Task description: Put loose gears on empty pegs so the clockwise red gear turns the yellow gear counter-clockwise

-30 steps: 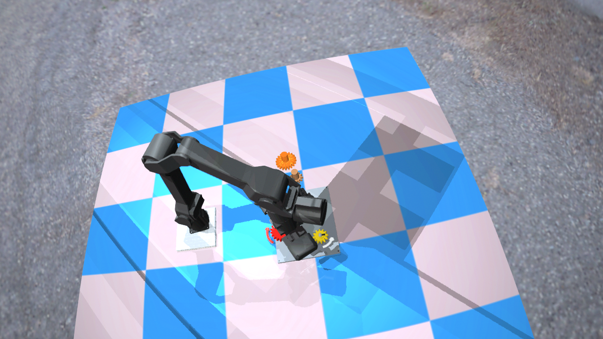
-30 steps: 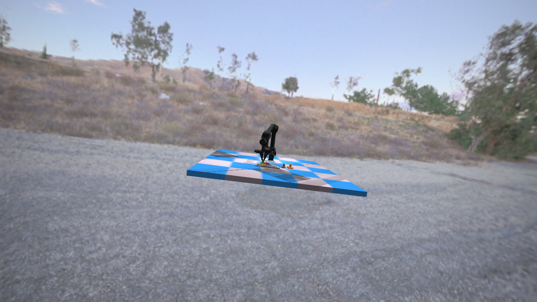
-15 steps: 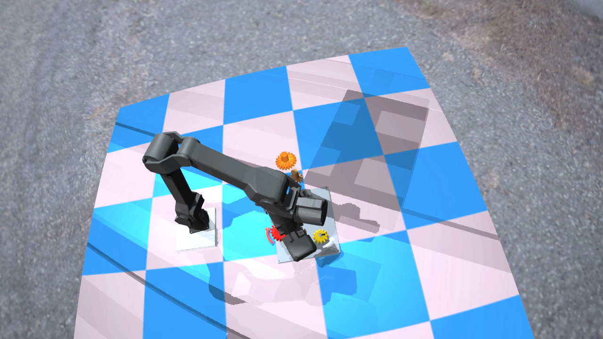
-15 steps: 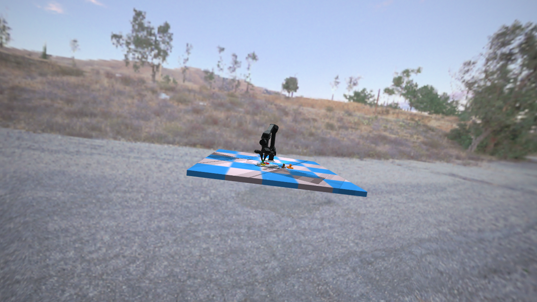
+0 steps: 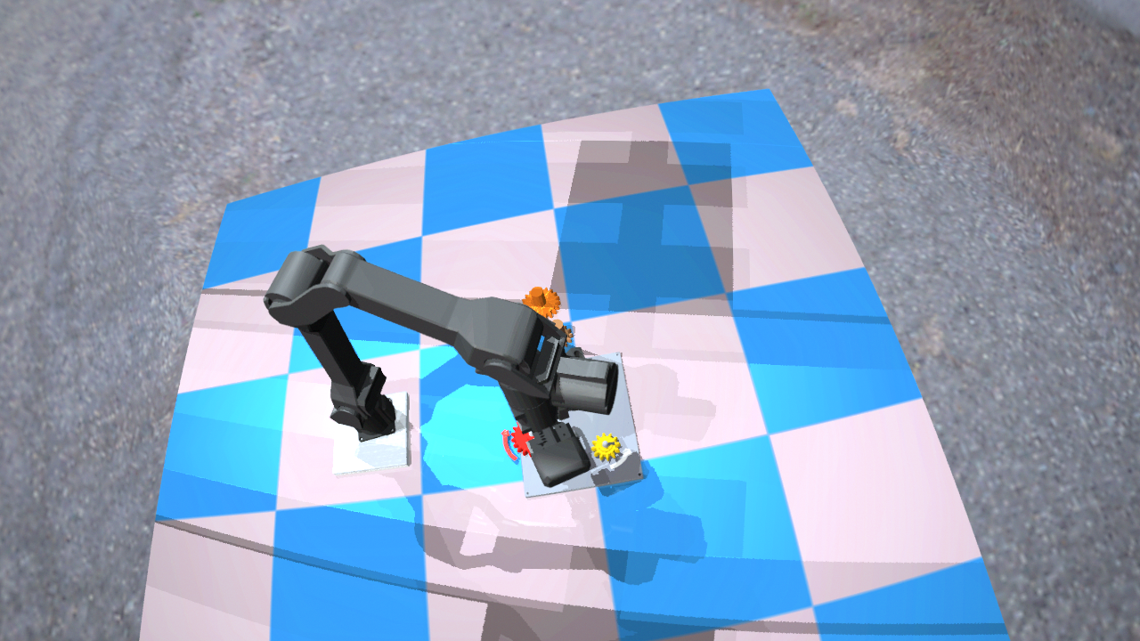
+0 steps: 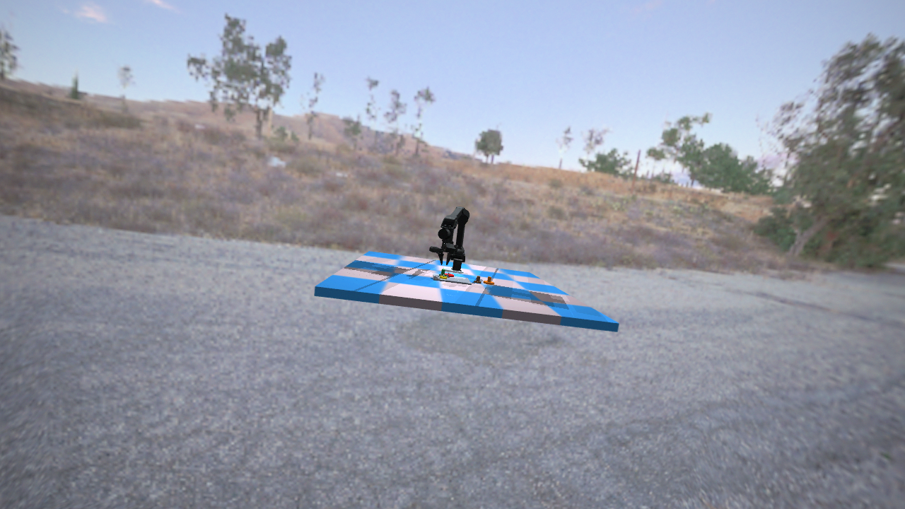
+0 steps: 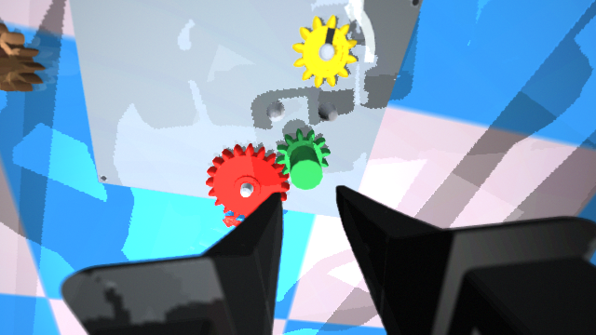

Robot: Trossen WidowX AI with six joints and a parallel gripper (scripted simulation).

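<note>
Right now the green gear is 50 mm below my gripper tip. From my gripper tip the other things lie so: red arrow (60 mm behind, 40 mm to the left, 60 mm below); then white arrow (90 mm ahead, 30 mm to the right, 60 mm below); then red gear (30 mm behind, 40 mm to the left, 60 mm below).
</note>
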